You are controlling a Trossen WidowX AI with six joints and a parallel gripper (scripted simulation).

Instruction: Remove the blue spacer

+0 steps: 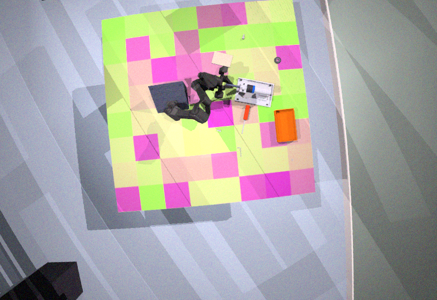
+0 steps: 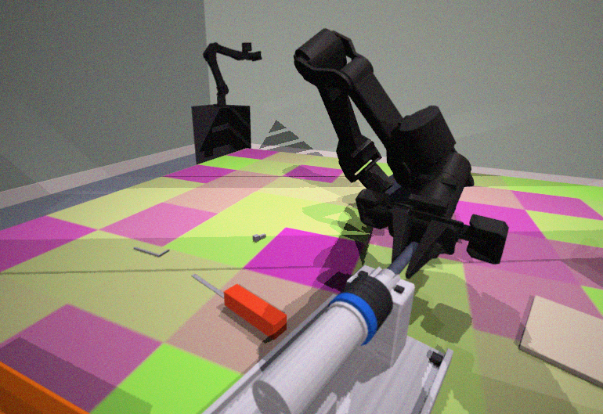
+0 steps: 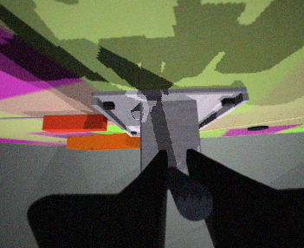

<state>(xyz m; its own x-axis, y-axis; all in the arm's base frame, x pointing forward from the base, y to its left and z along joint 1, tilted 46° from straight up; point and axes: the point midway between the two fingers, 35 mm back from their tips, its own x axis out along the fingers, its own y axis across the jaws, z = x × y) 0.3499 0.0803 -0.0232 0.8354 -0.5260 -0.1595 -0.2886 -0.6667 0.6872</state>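
My gripper tip is now 50 mm short of the grey-blue shaft, 20 mm below it and 10 mm to the left of it. Round my gripper tip: small bolt 250 mm to the right, 120 mm behind, 60 mm below; then beige card 200 mm to the left, 60 mm below, 40 mm behind; then blue spacer 120 mm ahead, 30 mm to the right, 20 mm above.
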